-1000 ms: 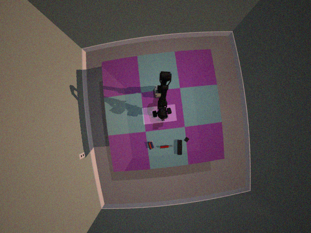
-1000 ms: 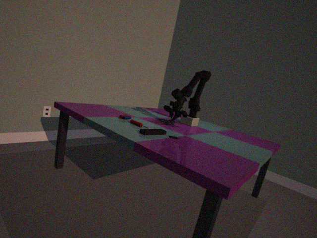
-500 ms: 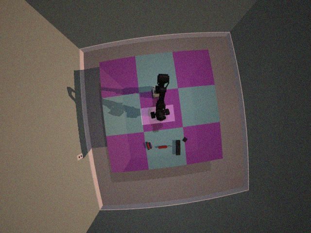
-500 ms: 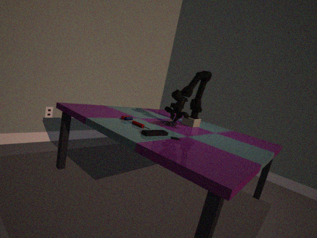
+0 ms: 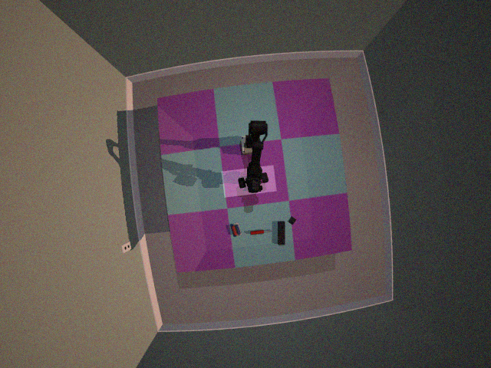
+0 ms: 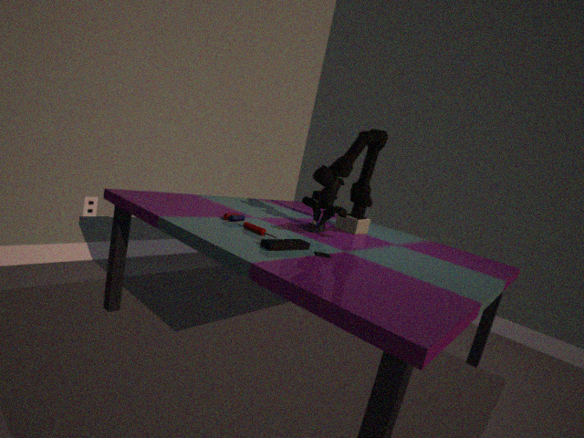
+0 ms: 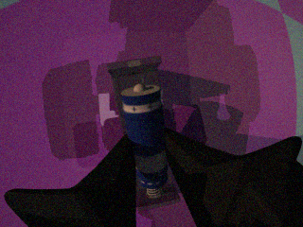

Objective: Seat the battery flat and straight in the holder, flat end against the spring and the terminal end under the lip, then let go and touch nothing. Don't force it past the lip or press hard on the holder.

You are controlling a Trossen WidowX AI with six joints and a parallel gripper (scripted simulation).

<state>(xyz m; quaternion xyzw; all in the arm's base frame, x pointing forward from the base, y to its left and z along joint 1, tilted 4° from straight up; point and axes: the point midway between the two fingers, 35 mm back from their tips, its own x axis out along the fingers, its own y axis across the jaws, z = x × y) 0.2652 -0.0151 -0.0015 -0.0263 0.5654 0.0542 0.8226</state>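
My gripper tip is 10 mm below the battery. Also, from my gripper tip: small black piece (280 mm ahead, 250 mm to the left, 20 mm below); red screwdriver (330 mm ahead, 30 mm to the left, 10 mm below).
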